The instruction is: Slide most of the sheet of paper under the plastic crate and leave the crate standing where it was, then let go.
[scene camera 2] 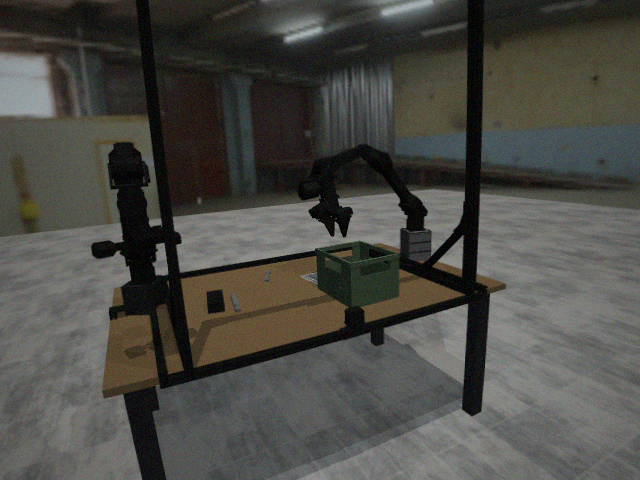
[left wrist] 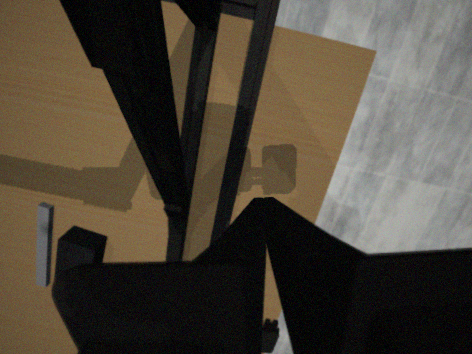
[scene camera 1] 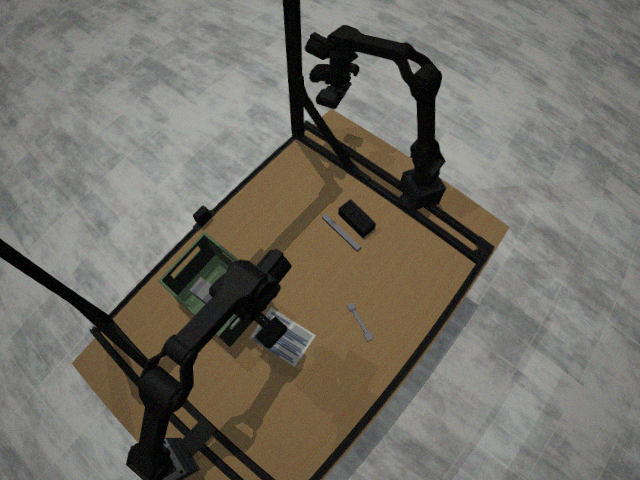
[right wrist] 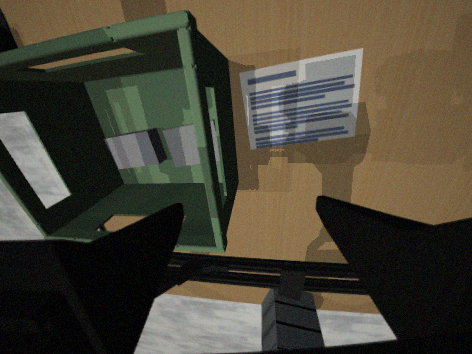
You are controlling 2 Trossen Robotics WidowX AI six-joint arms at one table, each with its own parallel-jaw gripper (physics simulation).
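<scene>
A white sheet of paper (scene camera 1: 294, 345) (scene camera 2: 310, 279) (right wrist: 300, 117) with blue lines lies flat on the table beside the green plastic crate (scene camera 1: 178, 298) (scene camera 2: 336, 281) (right wrist: 191, 75). In the right wrist view a narrow strip of table shows between the sheet's near edge and the crate's wall. The crate stands upright, with grey blocks (right wrist: 135, 150) inside. My right gripper (scene camera 2: 338, 235) (right wrist: 249, 206) is open and empty, above the table near the crate and sheet; its arm partly covers both in scene camera 1. My left gripper (left wrist: 263, 207) is shut and empty, high over the table's far end.
A black box (scene camera 1: 356, 218) (scene camera 2: 215, 301) (left wrist: 82, 245) and a grey bar (scene camera 1: 341, 232) (scene camera 2: 235, 302) (left wrist: 44, 245) lie near the left arm's base. A thin grey tool (scene camera 1: 360, 322) (scene camera 2: 267, 276) lies farther along. A small black block (scene camera 1: 202, 215) (scene camera 2: 354, 316) sits on the edge rail near the crate.
</scene>
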